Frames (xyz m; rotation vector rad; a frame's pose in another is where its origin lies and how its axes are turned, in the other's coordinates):
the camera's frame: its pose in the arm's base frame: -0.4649 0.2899 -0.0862 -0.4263 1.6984 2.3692
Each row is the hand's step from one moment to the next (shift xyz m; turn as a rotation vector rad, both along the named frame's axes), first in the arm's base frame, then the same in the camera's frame.
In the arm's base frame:
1: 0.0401 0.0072 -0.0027 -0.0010 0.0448 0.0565
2: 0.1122 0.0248 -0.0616 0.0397 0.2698 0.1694
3: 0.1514 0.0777 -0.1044 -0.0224 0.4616 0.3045
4: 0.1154 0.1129 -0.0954 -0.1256 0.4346 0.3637
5: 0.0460 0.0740 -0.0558 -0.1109 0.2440 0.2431
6: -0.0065 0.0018 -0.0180 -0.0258 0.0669 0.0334
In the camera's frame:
1: -0.0368 -0.0176 0.0013 -0.0188 0.0362 0.0595
2: -0.0845 -0.0989 -0.0083 -0.0978 0.0510 0.3015
3: -0.1072 -0.1667 0.0243 -0.0874 0.1294 0.5310
4: -0.0768 -0.1585 0.0645 -0.0105 0.2240 0.5354
5: -0.0248 -0.0883 0.0478 0.0187 0.1734 0.3171
6: 0.0123 -0.0145 -0.0029 0.0122 0.0164 0.0764

